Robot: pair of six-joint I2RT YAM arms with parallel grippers.
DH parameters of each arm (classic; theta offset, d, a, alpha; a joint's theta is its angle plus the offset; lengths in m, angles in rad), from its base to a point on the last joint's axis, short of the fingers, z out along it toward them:
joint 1: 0 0.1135 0.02 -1.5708
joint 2: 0 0 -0.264 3.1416
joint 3: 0.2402 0 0.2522 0
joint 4: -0.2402 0 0.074 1.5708
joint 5: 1.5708 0 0 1.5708
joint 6: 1.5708 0.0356 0 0
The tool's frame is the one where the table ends.
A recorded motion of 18 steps. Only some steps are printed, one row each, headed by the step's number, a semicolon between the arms.
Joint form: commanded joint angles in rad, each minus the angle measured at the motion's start. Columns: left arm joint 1, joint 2, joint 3, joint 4, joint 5, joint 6; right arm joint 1, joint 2, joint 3, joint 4, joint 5, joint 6.
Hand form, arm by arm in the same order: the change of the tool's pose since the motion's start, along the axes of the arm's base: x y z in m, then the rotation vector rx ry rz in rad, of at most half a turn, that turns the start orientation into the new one. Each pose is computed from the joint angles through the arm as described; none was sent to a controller.
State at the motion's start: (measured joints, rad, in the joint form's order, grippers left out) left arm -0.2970 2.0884 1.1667 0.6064 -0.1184 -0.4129; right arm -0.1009 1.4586 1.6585 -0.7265 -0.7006 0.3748
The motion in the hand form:
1: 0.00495 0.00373 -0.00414 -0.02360 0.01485 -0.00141; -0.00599 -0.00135 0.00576 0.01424 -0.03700 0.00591
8: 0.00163 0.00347 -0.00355 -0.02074 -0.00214 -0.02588; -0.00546 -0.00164 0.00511 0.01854 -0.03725 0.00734
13: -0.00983 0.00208 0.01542 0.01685 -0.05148 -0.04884; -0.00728 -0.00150 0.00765 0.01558 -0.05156 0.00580
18: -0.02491 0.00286 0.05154 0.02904 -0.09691 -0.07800; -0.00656 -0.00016 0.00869 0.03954 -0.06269 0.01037
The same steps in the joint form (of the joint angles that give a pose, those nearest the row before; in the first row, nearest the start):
1: 0.0128 0.0193 0.0166 -0.0070 0.0219 -0.0212; -0.0084 -0.0247 -0.0135 0.0318 -0.0212 0.0117
8: 0.0117 0.0111 -0.0033 0.0218 0.0417 -0.0068; -0.0095 -0.0243 -0.0171 0.0378 -0.0256 0.0151
13: 0.0011 -0.0601 -0.0452 0.0339 0.0389 0.0444; -0.0096 -0.0311 -0.0171 0.0452 -0.0235 0.0146
18: -0.0062 -0.1815 -0.0728 -0.0180 0.0542 0.0738; -0.0059 -0.0350 -0.0275 0.0796 -0.0357 0.0438

